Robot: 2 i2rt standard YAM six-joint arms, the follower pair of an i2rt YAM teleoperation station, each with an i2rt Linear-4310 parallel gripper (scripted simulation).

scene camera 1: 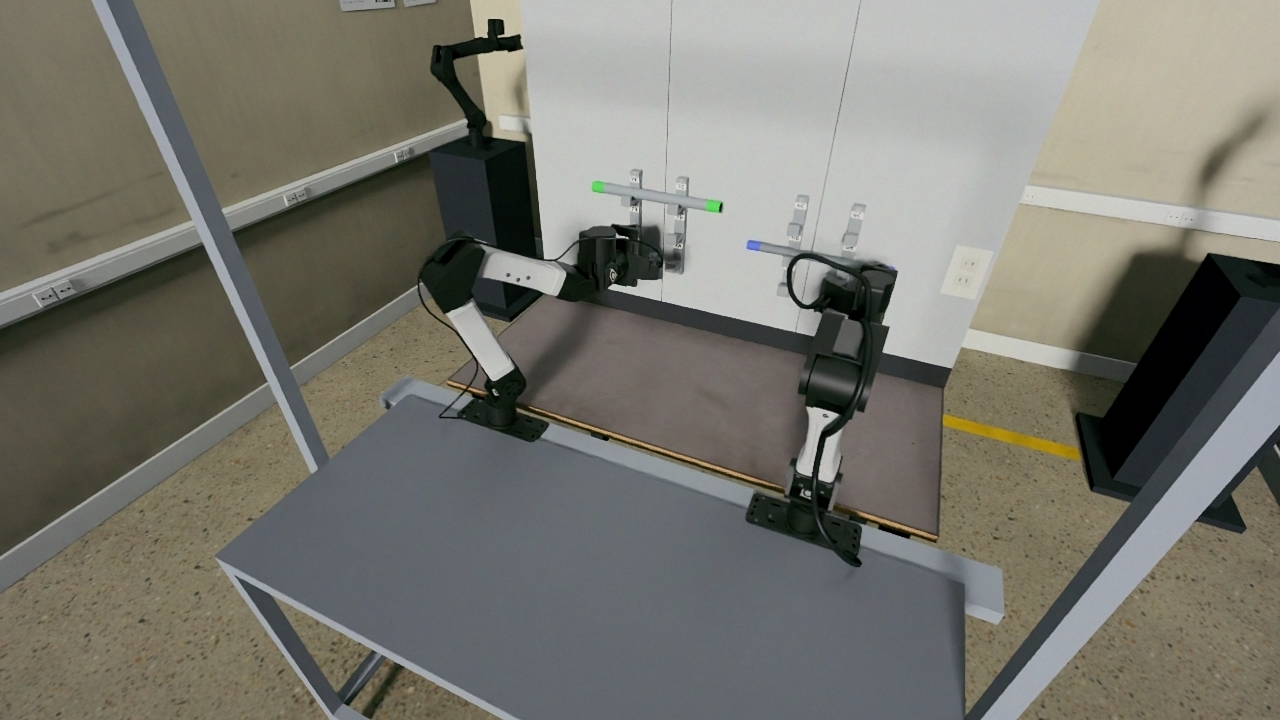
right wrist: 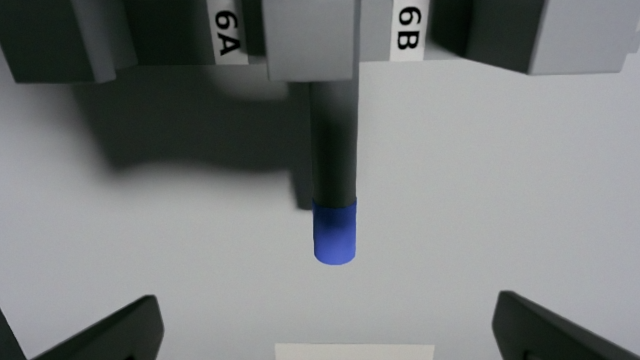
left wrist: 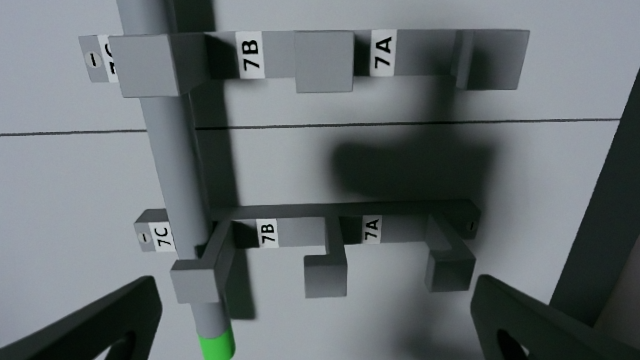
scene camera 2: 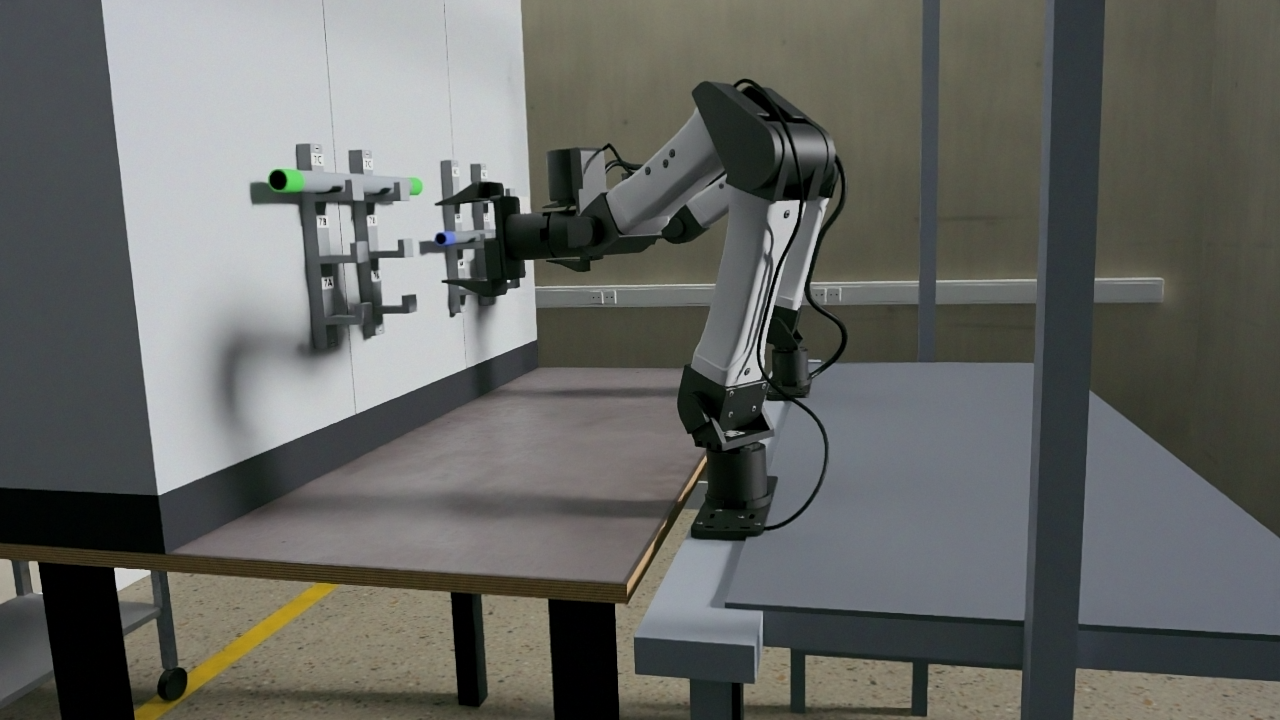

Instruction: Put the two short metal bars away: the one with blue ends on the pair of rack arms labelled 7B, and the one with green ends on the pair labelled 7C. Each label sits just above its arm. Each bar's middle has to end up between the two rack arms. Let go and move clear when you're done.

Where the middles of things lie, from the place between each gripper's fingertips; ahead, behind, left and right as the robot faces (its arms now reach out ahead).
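Labels:
Wall socket plate (scene camera 1: 984, 256): 16 cm ahead of my left gripper (scene camera 2: 439, 243), 70 cm to the right, 1 cm above. Green-ended bar (scene camera 1: 684, 201): my left gripper 12 cm short of it, 1 cm to the right of it, 8 cm below it.
Green-ended bar: 7 cm ahead of my right hand, 53 cm to the left, 8 cm above. Wall socket plate: 11 cm ahead of my right hand, 17 cm to the right, 2 cm above. Of the things named here, going by their middles, the plate is the nearest to my right hand.

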